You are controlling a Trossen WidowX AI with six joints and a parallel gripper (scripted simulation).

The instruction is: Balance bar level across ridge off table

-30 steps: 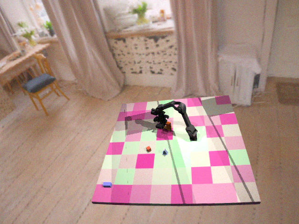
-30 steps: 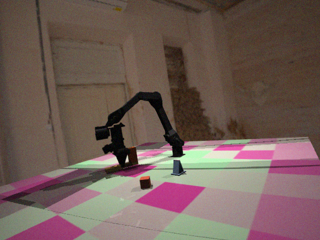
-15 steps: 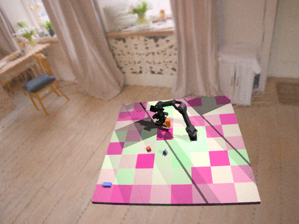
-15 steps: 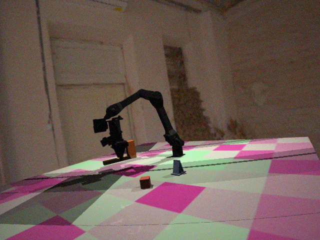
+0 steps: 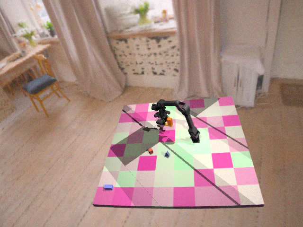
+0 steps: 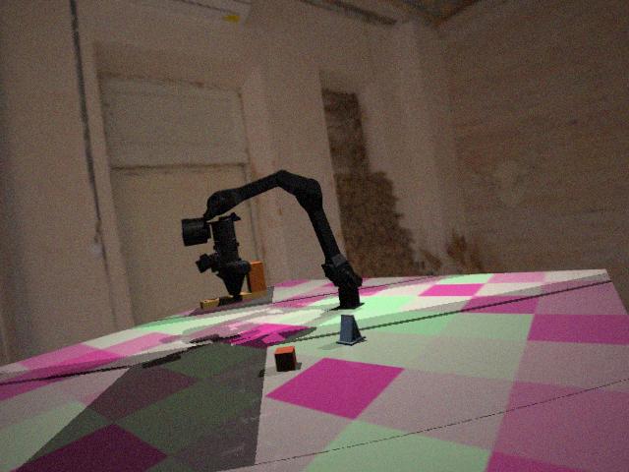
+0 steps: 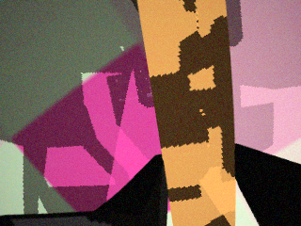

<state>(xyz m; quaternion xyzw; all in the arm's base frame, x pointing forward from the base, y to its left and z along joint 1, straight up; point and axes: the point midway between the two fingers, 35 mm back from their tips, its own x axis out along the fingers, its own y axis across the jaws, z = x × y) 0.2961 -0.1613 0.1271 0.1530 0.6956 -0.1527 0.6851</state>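
The small cube is 28 cm to the left of my gripper tip, 13 cm ahead of it and 8 cm below it. From my gripper tip the other things lie so: blue block 66 cm to the left, 44 cm ahead, 8 cm below.
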